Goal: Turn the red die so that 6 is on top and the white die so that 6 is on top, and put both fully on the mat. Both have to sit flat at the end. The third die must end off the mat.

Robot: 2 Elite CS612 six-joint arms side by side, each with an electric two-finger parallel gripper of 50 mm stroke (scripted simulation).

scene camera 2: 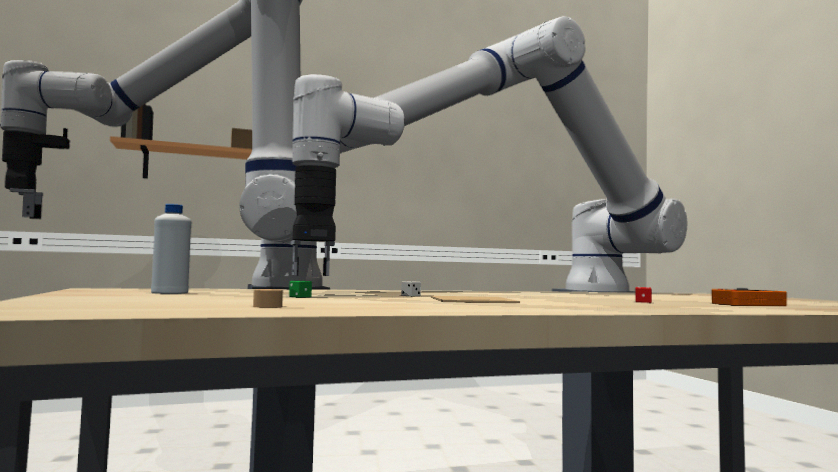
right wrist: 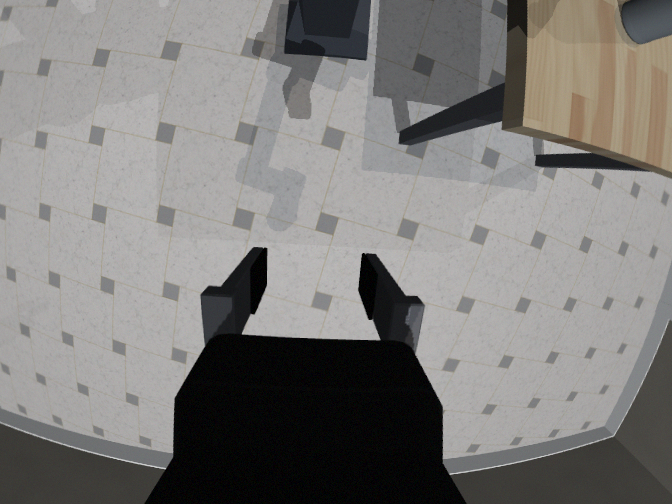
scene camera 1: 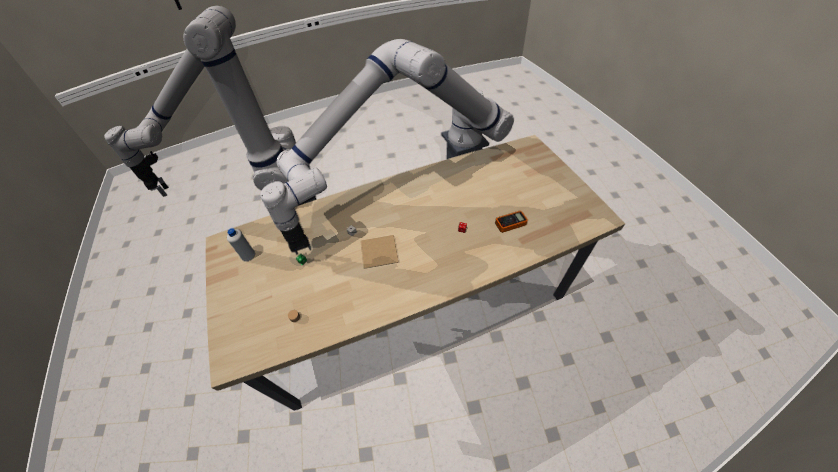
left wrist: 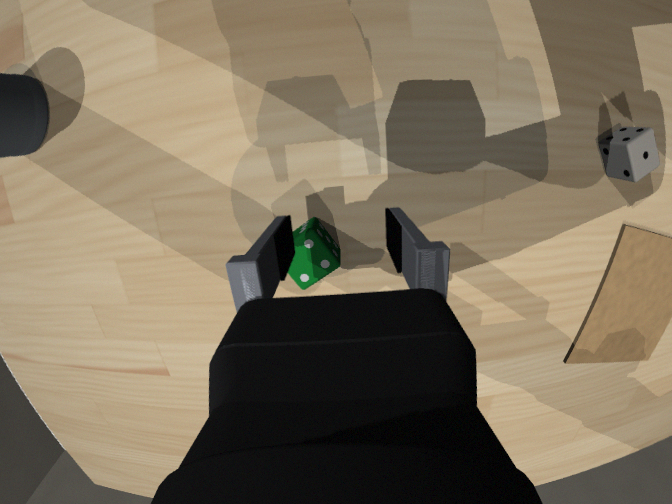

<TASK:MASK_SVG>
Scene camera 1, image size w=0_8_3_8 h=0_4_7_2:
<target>brown mat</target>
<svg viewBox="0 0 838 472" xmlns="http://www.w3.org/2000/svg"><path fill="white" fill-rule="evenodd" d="M394 235L361 240L364 268L399 263Z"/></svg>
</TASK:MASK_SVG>
